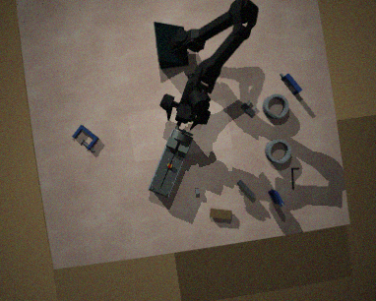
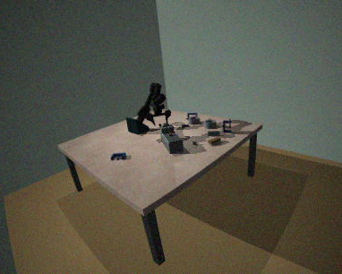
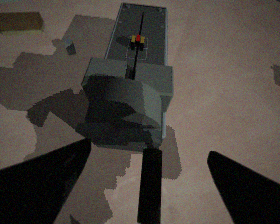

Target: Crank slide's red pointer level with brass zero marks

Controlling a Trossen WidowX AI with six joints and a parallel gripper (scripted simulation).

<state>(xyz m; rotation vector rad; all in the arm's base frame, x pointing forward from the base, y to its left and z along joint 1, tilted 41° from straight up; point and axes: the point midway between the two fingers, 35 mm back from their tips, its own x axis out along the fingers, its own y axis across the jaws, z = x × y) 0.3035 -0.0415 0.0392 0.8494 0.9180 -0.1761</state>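
Right now the dark handle is 20 mm behind my gripper tip, 10 mm to the left of it and 10 mm below it. From my gripper tip the other things lie so: small grey cube 280 mm ahead, 100 mm below, 40 mm to the left; then red pointer 160 mm ahead, 60 mm to the right, 30 mm below; then grey bar 290 mm ahead, 250 mm to the left, 100 mm below.
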